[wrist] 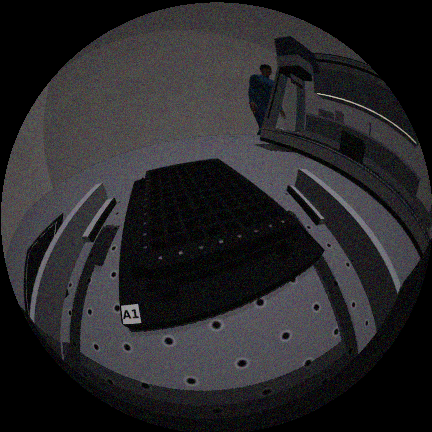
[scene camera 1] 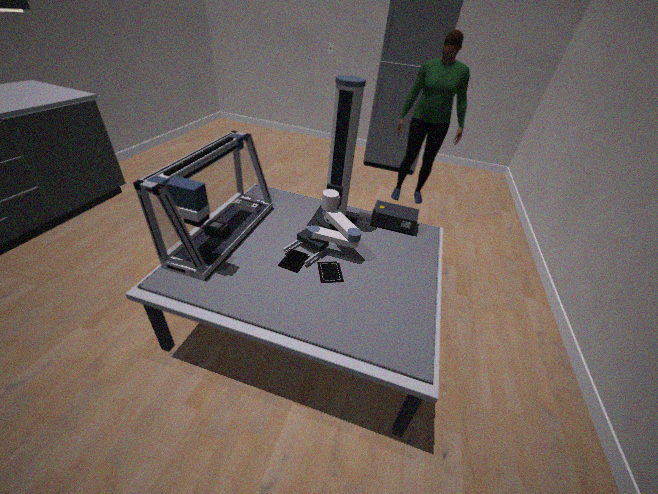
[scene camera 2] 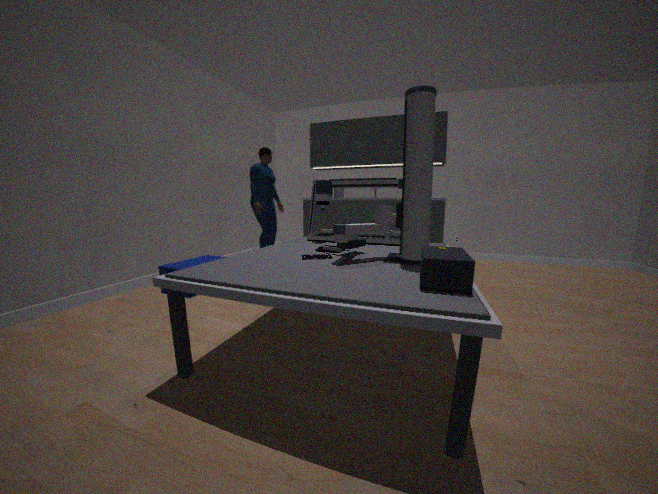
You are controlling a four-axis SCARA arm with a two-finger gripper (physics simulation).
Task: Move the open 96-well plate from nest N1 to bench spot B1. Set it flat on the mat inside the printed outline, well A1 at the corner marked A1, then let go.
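Places are measured from the arm's base along level axes (x up, y left, z back), in metres.
Where they show: gripper, fingertip midpoint: (wrist: pixel 198 179) (scene camera 1: pixel 294 256) (scene camera 2: pixel 331 245); arm's base, link origin: (scene camera 2: pixel 413 261).
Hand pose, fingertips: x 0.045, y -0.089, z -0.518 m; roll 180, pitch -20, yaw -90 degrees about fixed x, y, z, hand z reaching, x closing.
Note:
Things, the pixels of their centre, and the offset from my fingertips. "spot": a spot on its surface instead. Level surfaces: height alone.
- black 96-well plate, body centre: (wrist: pixel 196 193) (scene camera 1: pixel 294 258) dx -0.013, dy +0.001, dz -0.004 m
- spot B1, surface spot: (scene camera 1: pixel 330 272) (scene camera 2: pixel 315 256) spot: dx -0.030, dy +0.226, dz -0.016 m
- mat, surface height: dx -0.030 m
- metal gantry frame, surface spot: (scene camera 1: pixel 150 225) spot: dx +0.250, dy -0.599, dz -0.333 m
- table, surface height: dx -0.044 m
The black 96-well plate (scene camera 1: pixel 293 260) (wrist: pixel 205 210) sits in its dark nest (wrist: pixel 220 295), with an A1 label at the nest's near left corner in the wrist view. My gripper (scene camera 1: pixel 298 256) (wrist: pixel 198 179) is open, with one finger on each side of the plate and nothing between the finger pads. Exactly how high the fingers are over the plate is hard to tell. The black mat of spot B1 (scene camera 1: pixel 330 272) (scene camera 2: pixel 316 256) with a white printed outline lies beside the nest. Part of this mat (wrist: pixel 41 257) shows beyond the left finger in the wrist view.
A metal gantry frame (scene camera 1: pixel 150 225) stands at the left of the table (scene camera 1: pixel 297 342). The arm's column (scene camera 1: pixel 356 124) (scene camera 2: pixel 419 175) stands at the back, beside a dark box (scene camera 1: pixel 394 218) (scene camera 2: pixel 446 270). One person in green (scene camera 1: pixel 440 87) and one in blue (scene camera 2: pixel 262 186) (wrist: pixel 259 92) stand off the table.

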